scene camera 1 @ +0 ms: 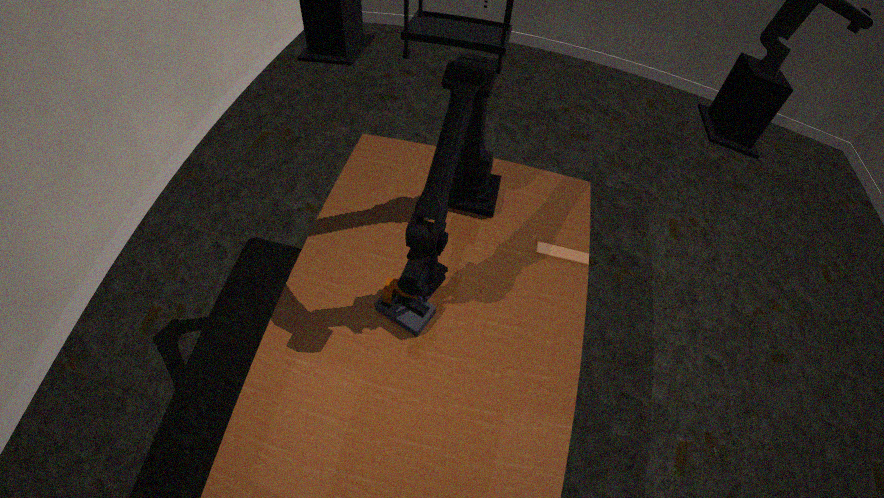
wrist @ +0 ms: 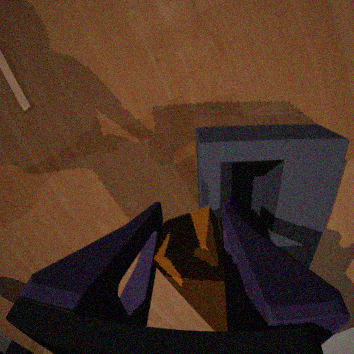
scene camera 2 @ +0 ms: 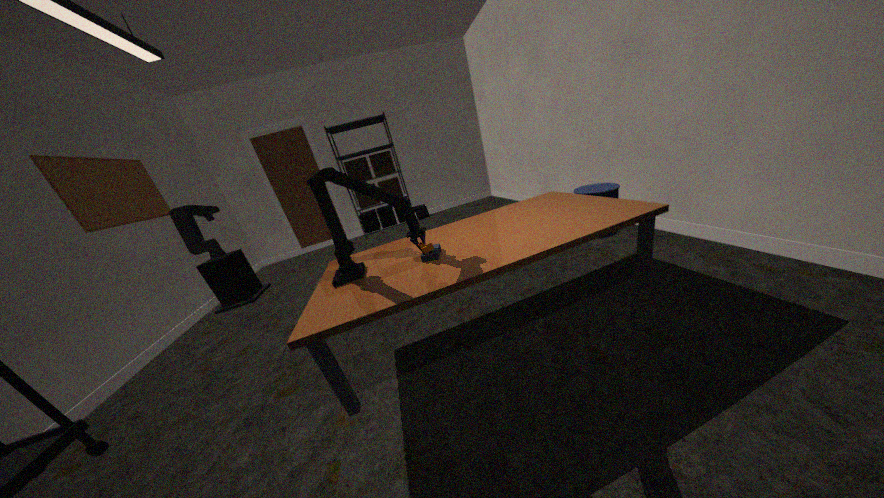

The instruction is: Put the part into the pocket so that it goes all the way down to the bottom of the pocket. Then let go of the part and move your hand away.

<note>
The gripper [wrist: 191, 210] carries an orange L-shaped part; nothing else touches it. Further things: a blue-grey pocket tray [scene camera 1: 411, 314].
The blue-grey pocket tray is seen too in the wrist view [wrist: 281, 179].
</note>
